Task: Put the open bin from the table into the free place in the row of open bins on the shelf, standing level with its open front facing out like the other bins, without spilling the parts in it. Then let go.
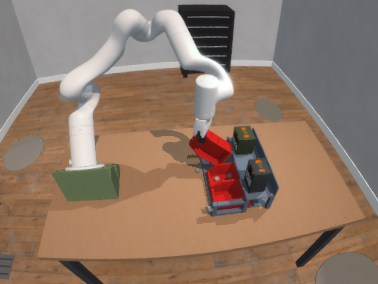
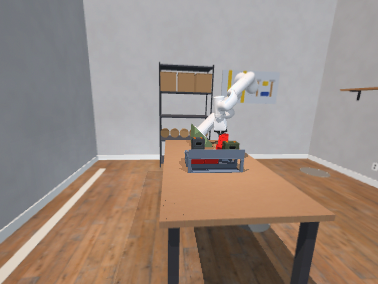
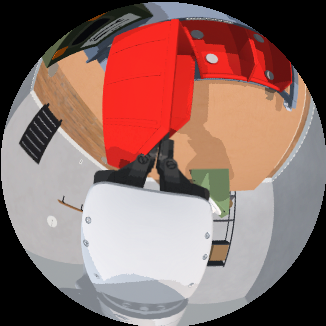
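My gripper [image 1: 201, 137] [image 2: 220, 132] [image 3: 159, 134] is shut on the thin edge of a red open bin [image 1: 212, 147] [image 2: 223, 140] [image 3: 140, 85]. The bin is tilted and hangs beside and partly over the far end of the grey-blue shelf [image 1: 268, 162] [image 2: 215, 154]; whether it touches the shelf is unclear. Its inside is mostly hidden, so its parts cannot be seen. Two red bins stand side by side on the shelf, one [image 1: 220, 171] [image 3: 220, 67] nearer the held bin and one [image 1: 228, 192] farther along. Round grey parts lie in them. The free place is partly hidden by the held bin.
A green case [image 1: 244, 141] [image 2: 231, 145] and a dark case [image 1: 257, 176] [image 2: 198, 143] with orange marks stand on top of the shelf. A small grey piece [image 1: 197, 170] lies on the table beside the shelf. A green panel [image 1: 87, 185] [image 3: 215, 181] stands at the arm's base.
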